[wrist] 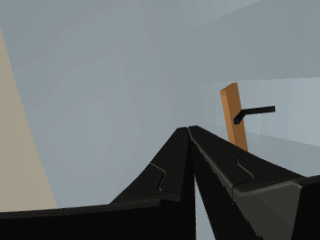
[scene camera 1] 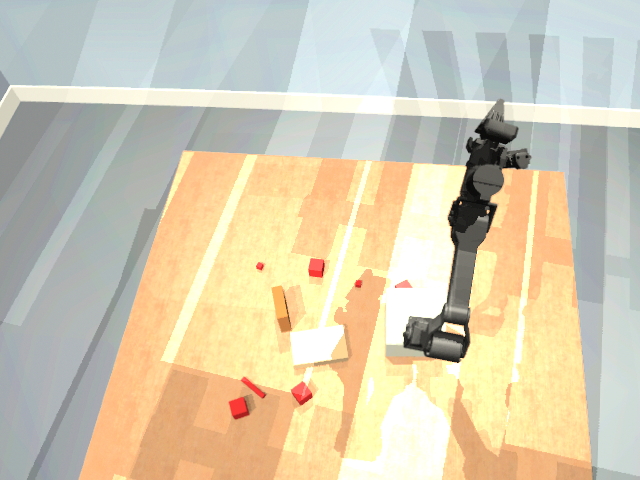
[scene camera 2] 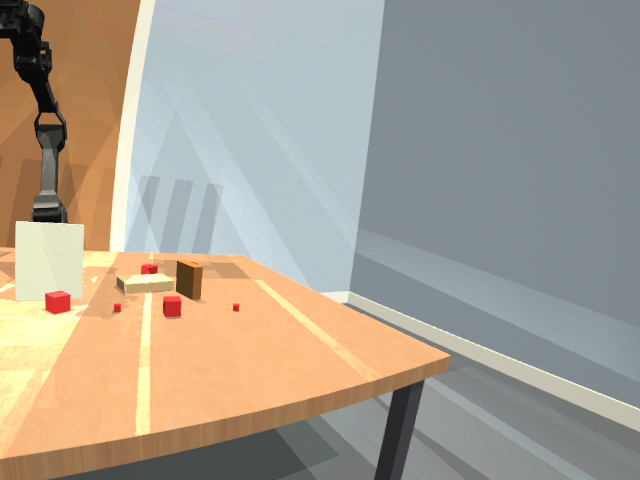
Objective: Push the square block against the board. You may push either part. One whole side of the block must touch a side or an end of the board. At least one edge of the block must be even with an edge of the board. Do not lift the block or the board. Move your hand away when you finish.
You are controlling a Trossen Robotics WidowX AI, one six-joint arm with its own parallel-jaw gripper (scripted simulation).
Labels:
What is my gripper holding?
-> Nothing.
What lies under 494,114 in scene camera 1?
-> My gripper.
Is my gripper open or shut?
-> Shut.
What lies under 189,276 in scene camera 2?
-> A block.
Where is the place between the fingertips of my gripper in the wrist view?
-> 188,137

